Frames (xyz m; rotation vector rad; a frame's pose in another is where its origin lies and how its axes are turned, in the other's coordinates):
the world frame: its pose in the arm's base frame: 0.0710 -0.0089 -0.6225 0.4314 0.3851 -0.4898
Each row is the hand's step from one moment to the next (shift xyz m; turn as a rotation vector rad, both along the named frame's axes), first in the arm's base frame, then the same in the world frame.
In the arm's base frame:
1: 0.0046 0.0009 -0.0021 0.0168 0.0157 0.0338
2: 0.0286 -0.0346 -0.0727 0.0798 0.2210 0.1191
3: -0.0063 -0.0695 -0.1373 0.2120 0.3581 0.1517
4: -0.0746 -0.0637 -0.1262 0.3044 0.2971 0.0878
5: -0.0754 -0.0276 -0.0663 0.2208 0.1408 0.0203
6: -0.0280 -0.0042 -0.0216 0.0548 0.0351 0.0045
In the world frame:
1: 0.0044 0.0025 -0.0011 -0.0072 0.0315 0.0250
2: 0.0687 -0.0345 -0.0374 -0.0692 0.2538 0.0136
3: 0.0820 -0.1001 -0.0835 -0.0262 0.4421 0.0079
4: 0.0192 -0.1279 -0.0940 0.1001 0.4226 0.0065
5: -0.0215 -0.0814 -0.0612 0.1194 0.2339 0.0042
6: -0.0116 -0.0245 -0.0231 0.0298 0.0580 0.0005

